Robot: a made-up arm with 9 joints. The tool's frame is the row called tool.
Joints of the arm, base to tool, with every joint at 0 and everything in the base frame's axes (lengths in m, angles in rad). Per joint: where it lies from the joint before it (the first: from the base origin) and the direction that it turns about. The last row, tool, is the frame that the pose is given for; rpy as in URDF.
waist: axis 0 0 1 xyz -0.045 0.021 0.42
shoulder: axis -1 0 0 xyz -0.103 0.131 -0.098
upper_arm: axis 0 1 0 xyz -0.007 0.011 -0.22
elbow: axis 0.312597 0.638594 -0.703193 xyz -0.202 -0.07 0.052
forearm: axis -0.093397 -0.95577 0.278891 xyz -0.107 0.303 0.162
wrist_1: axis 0 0 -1 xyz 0.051 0.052 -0.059
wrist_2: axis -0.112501 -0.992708 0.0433 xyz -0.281 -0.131 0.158
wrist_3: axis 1 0 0 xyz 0.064 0.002 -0.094
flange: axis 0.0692 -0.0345 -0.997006 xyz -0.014 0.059 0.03
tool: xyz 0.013 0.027 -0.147 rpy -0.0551 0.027 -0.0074
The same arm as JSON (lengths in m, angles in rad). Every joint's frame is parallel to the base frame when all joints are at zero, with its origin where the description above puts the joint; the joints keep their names.
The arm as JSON. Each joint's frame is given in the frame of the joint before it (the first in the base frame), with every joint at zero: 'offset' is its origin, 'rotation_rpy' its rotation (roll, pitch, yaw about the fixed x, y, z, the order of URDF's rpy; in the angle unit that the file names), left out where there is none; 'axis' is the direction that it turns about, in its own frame. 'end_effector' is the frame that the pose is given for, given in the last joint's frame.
{"length_unit": "m", "angle_unit": "rad", "chain": [
  {"id": "waist", "offset": [-0.045, 0.021, 0.42], "axis": [0.0, 0.0, 1.0]},
  {"id": "shoulder", "offset": [-0.103, 0.131, -0.098], "axis": [-1.0, 0.0, 0.0]},
  {"id": "upper_arm", "offset": [-0.007, 0.011, -0.22], "axis": [0.0, 1.0, 0.0]},
  {"id": "elbow", "offset": [-0.202, -0.07, 0.052], "axis": [0.312597, 0.638594, -0.703193]},
  {"id": "forearm", "offset": [-0.107, 0.303, 0.162], "axis": [-0.093397, -0.95577, 0.278891]},
  {"id": "wrist_1", "offset": [0.051, 0.052, -0.059], "axis": [0.0, 0.0, -1.0]},
  {"id": "wrist_2", "offset": [-0.281, -0.131, 0.158], "axis": [-0.112501, -0.992708, 0.0433]},
  {"id": "wrist_3", "offset": [0.064, 0.002, -0.094], "axis": [1.0, 0.0, 0.0]},
  {"id": "flange", "offset": [-0.014, 0.059, 0.03], "axis": [0.0692, -0.0345, -0.997006]}
], "end_effector": {"offset": [0.013, 0.027, -0.147], "rotation_rpy": [-0.0551, 0.027, -0.0074]}}

